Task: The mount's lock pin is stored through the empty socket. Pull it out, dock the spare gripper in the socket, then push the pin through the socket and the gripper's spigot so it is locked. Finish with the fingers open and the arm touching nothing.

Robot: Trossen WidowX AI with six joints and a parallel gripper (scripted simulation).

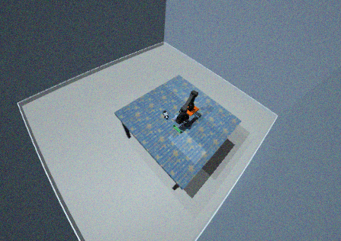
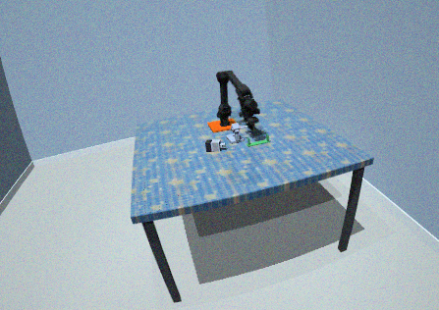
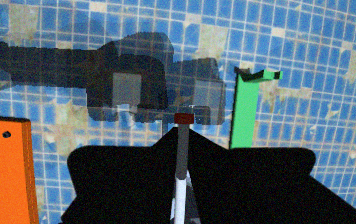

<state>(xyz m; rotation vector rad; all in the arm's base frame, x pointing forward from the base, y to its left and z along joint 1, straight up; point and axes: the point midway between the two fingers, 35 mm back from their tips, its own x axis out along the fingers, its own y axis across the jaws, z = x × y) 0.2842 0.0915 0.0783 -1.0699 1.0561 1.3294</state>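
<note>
Right now my gripper tip is 100 mm short of the green piece and 30 mm above it. Round my gripper tip: spare gripper: 250 mm to the right, 70 mm ahead, 30 mm below; gripper socket: 100 mm to the right, 10 mm behind.
</note>
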